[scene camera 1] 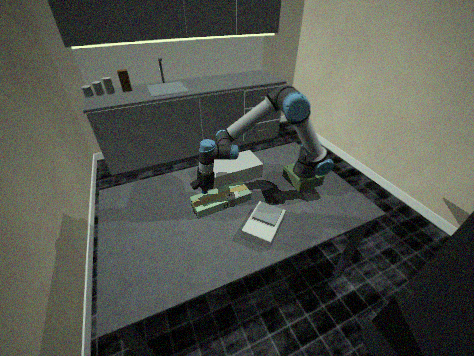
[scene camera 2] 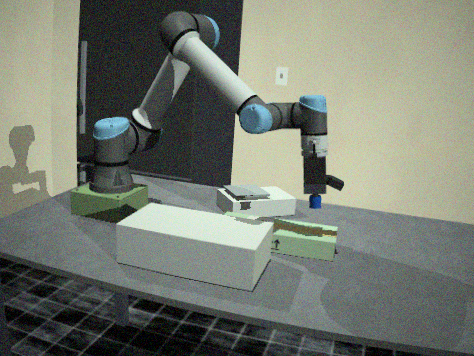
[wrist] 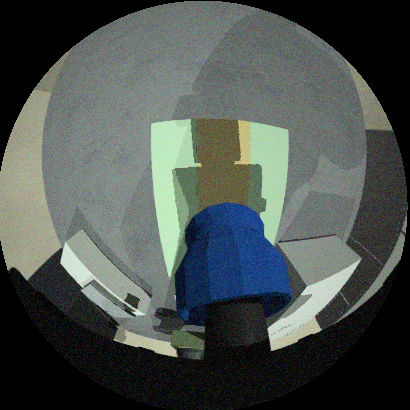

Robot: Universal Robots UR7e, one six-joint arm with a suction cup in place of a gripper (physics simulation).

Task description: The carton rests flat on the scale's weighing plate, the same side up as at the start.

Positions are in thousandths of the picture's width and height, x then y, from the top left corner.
Scene:
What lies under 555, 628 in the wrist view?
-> My suction cup.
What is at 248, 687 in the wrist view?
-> A white scale.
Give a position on a white box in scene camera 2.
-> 488, 706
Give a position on a light green carton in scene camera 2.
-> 668, 678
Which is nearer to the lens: the light green carton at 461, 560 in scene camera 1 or the white scale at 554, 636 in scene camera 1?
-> The white scale.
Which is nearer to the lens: the light green carton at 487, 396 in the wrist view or the white box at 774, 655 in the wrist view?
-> The light green carton.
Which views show the white scale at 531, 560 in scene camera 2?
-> Scene camera 1, scene camera 2 and the wrist view: all of them.

